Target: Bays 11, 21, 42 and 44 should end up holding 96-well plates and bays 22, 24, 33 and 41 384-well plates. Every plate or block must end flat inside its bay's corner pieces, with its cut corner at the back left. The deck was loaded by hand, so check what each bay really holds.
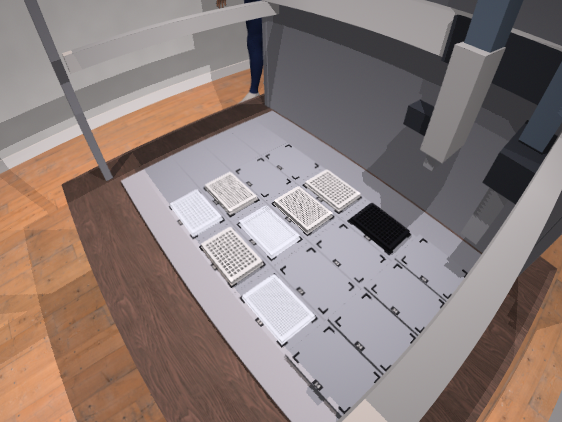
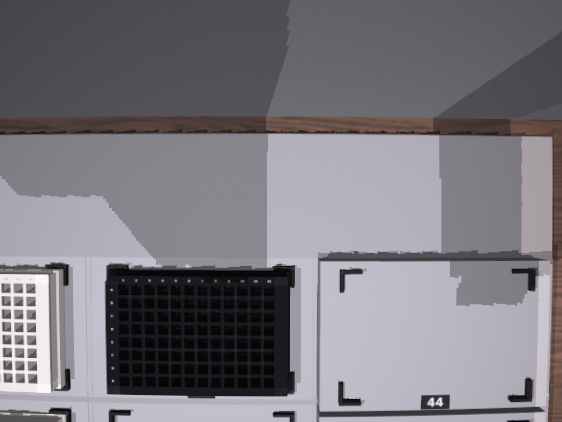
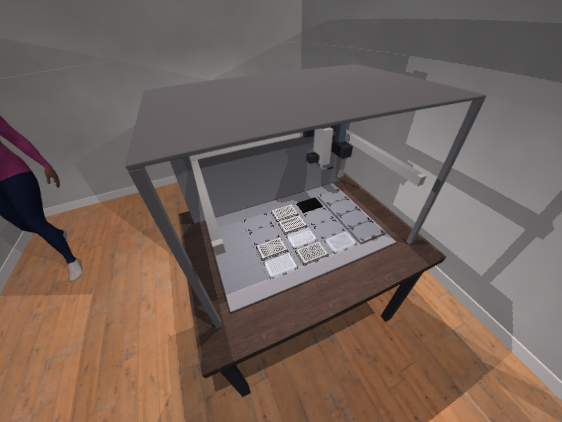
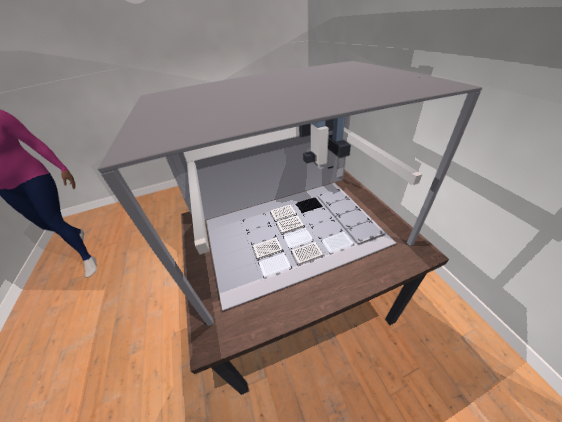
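Pixels of known places: gripper, fingertip midpoint: [image 1: 479, 223] [image 3: 335, 172] [image 4: 334, 171]; robot's base, link origin: [image 1: 170, 207] [image 3: 271, 278] [image 4: 264, 277].
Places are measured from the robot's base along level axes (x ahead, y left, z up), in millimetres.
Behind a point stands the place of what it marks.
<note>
The gripper [image 1: 428, 164] hangs high under the pale column at the back right; its jaws are too small to read, and no plate shows under it. A black 96-well plate [image 1: 380, 227] @[x 398, y 356, z 14 mm] [image 2: 197, 335] @[x 393, y 365, z 14 mm] [image 3: 310, 204] @[x 397, y 362, z 9 mm] [image 4: 309, 204] @[x 393, y 359, z 12 mm] lies in the back row, left of bare bay 44 [image 2: 430, 335] @[x 552, y 365, z 15 mm]. A white coarse-well plate [image 1: 332, 190] @[x 235, y 355, z 14 mm] [image 2: 25, 330] @[x 273, y 366, z 14 mm] is left of it. Beige dense-well plates [image 1: 303, 209] @[x 236, y 252, z 14 mm] [image 1: 230, 192] @[x 70, y 148, z 12 mm] lie farther forward. Clear plates [image 1: 196, 212] @[x 75, y 42, z 15 mm] [image 1: 270, 231] @[x 238, y 148, z 13 mm] [image 1: 279, 309] @[x 400, y 40, z 14 mm] and a beige coarse-well plate [image 1: 231, 255] @[x 236, y 40, z 15 mm] lie nearer the front. Cut corners are unclear.
The parked pipetting stage [image 3: 342, 149] hangs beside the pale column [image 1: 457, 100] @[x 461, y 329, z 389 mm] [image 3: 323, 145] @[x 431, y 333, z 390 mm]. Rails [image 3: 207, 210] @[x -166, y 75, z 400 mm] [image 3: 390, 159] @[x 608, y 76, z 397 mm] run along both sides. Frame posts [image 3: 177, 250] @[x -258, y -115, z 456 mm] [image 3: 446, 170] @[x 704, y -113, z 421 mm] stand at the deck's corners. A person [image 3: 22, 190] [image 4: 32, 185] stands left of the table.
</note>
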